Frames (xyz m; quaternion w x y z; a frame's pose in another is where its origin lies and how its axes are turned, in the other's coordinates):
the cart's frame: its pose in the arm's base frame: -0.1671 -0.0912 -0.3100 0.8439 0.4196 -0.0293 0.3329
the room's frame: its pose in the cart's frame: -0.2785 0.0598 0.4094 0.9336 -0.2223 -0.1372 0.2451
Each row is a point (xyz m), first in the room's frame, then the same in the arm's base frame.
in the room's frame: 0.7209 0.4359 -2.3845
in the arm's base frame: 0.2593 1.7131 -1.1437
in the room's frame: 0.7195 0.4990 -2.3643
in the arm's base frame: 0.1975 1.7284 -1.1250
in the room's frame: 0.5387 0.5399 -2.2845
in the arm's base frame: 0.0692 1.5913 -1.1988
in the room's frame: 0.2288 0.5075 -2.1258
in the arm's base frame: -0.0671 1.2931 -1.3205
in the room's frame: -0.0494 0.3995 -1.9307
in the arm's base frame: -0.1356 0.9527 -1.4015
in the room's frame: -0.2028 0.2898 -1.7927
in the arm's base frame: -0.1381 0.7208 -1.4304
